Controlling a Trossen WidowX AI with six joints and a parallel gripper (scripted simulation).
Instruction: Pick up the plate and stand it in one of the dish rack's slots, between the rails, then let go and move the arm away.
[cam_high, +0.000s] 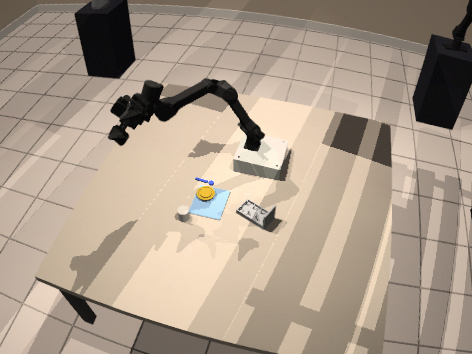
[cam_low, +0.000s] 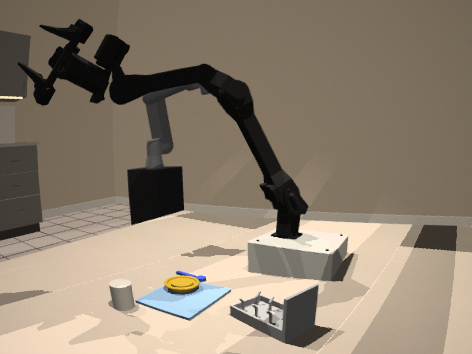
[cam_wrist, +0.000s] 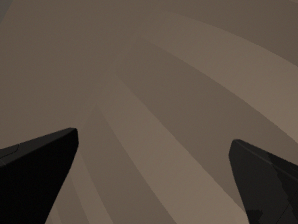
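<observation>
Right now my gripper tip is 23 cm past the yellow plate, 19 cm to the right of it and 49 cm above it. Round my gripper tip: blue spoon (30 cm behind, 17 cm to the left, 51 cm below); then white cup (10 cm behind, 14 cm to the left, 49 cm below); then light blue mat (20 cm behind, 21 cm to the left, 51 cm below).
</observation>
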